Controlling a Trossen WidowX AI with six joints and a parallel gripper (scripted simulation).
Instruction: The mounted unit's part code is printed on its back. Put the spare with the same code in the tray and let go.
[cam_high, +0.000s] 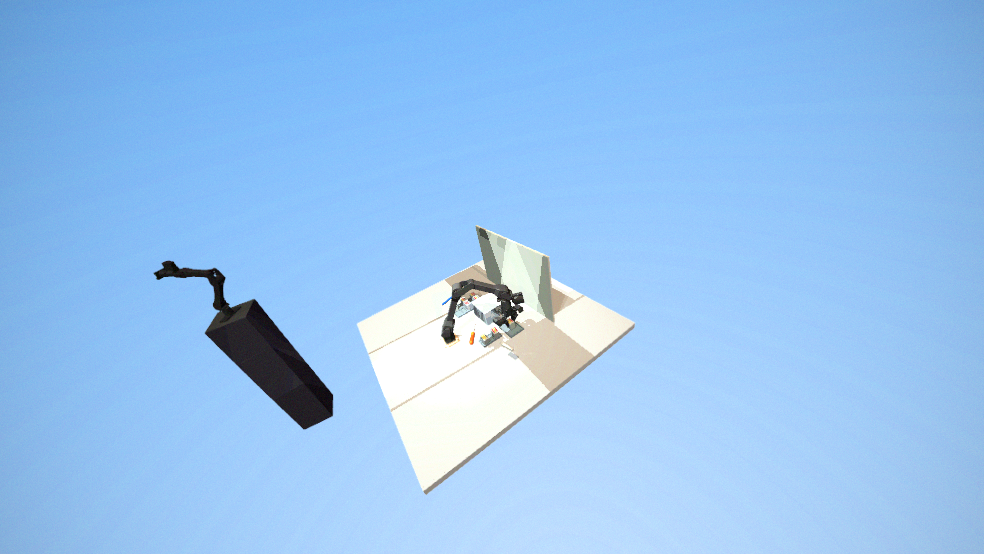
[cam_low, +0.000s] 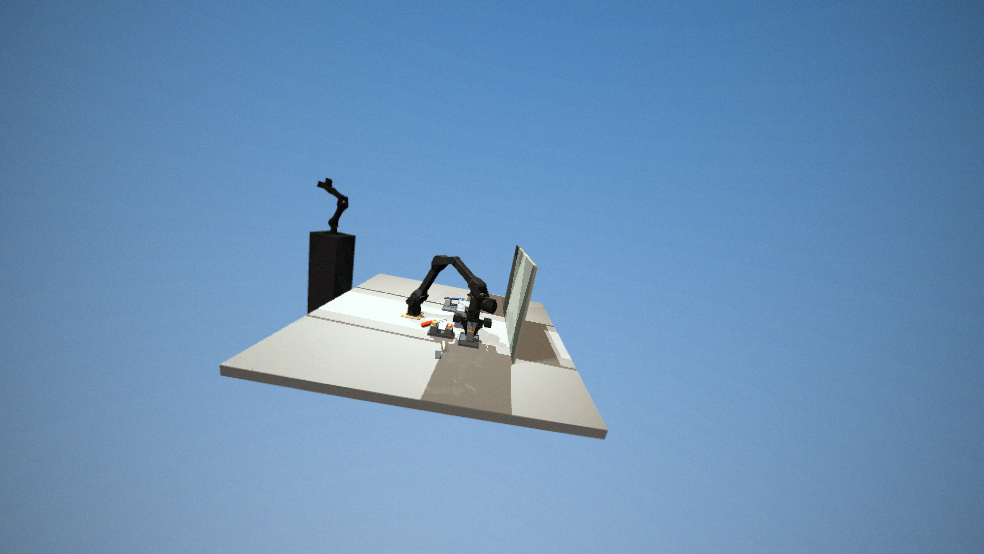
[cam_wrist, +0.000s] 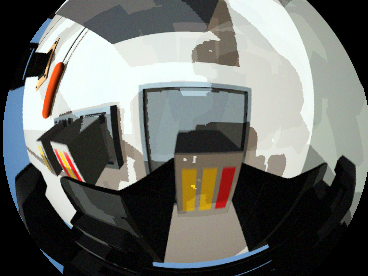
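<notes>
Right now the spare is 20 mm above my gripper tip. Round my gripper tip: flat tray: 20 mm below; then tall mirror-like panel: 230 mm to the left, 200 mm above, 180 mm ahead; then grey mounted unit: 200 mm to the left, 70 mm behind, 30 mm above.
</notes>
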